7 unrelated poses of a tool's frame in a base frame.
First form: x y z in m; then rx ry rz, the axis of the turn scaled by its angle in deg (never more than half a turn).
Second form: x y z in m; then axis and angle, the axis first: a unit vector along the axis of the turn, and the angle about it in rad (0 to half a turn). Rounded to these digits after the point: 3 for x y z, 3 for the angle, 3 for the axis.
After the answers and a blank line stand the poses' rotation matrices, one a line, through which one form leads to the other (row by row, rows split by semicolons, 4 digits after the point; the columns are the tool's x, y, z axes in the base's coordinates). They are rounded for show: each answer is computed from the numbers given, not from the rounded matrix.
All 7 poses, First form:
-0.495, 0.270, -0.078, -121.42, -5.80, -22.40
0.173, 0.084, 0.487, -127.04, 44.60, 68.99
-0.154, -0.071, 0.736, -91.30, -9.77, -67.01
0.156, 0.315, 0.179, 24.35, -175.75, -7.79
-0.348, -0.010, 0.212, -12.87, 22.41, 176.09
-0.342, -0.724, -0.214, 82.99, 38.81, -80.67
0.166, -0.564, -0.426, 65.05, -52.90, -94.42
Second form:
-0.495, 0.270, -0.078, -0.982, -0.047, -0.181, 2.157
0.173, 0.084, 0.487, -0.840, 0.295, 0.456, 2.640
-0.154, -0.071, 0.736, -0.803, -0.086, -0.589, 1.984
0.156, 0.315, 0.179, 0.137, -0.990, -0.044, 3.100
-0.348, -0.010, 0.212, -0.072, 0.126, 0.989, 3.106
-0.342, -0.724, -0.214, 0.680, 0.318, -0.661, 2.131
0.166, -0.564, -0.426, 0.515, -0.419, -0.748, 2.204

0.9456 0.2225 0.2375; -0.0793 -0.5500 0.8314; 0.3156 -0.8049 -0.5024
0.4465 -0.6837 -0.5771; -0.2456 -0.7139 0.6558; -0.8604 -0.1511 -0.4867
0.5026 0.6366 0.5849; -0.4431 -0.3912 0.8066; 0.7423 -0.6646 0.0855
-0.9615 -0.2694 -0.0535; -0.2731 0.9586 0.0810; 0.0294 0.0925 -0.9953
-0.9889 -0.0531 -0.1386; 0.0167 -0.9677 0.2516; -0.1475 0.2465 0.9578
0.1766 0.8909 -0.4184; -0.2291 -0.3762 -0.8978; -0.9572 0.2544 0.1376
-0.1693 0.2593 -0.9508; -0.9463 -0.3123 0.0833; -0.2754 0.9139 0.2983

